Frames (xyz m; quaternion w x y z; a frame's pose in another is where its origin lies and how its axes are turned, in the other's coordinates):
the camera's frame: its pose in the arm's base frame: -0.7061 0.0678 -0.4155 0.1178 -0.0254 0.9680 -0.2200
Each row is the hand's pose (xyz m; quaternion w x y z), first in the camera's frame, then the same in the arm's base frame.
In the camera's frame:
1: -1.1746 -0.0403 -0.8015 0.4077 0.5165 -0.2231 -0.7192
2: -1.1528 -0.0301 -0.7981 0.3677 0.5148 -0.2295 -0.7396
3: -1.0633 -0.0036 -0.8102 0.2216 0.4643 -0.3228 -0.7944
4: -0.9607 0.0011 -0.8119 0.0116 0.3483 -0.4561 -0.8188
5: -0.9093 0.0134 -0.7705 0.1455 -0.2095 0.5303 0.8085
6: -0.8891 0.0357 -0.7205 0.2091 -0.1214 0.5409 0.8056
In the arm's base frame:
1: 0.2425 0.4867 0.5583 0.1189 -0.6948 0.2365 -0.6687
2: 0.2222 0.4923 0.5462 0.1158 -0.7152 0.1969 -0.6606
3: 0.1325 0.5122 0.5260 0.1756 -0.7910 0.0542 -0.5836
4: 0.0325 0.5068 0.5032 0.2716 -0.8523 -0.1399 -0.4246
5: -0.0075 0.4953 0.4505 0.3237 -0.8710 -0.2700 -0.2526
6: -0.0151 0.4924 0.3927 0.3248 -0.8792 -0.3133 -0.1527

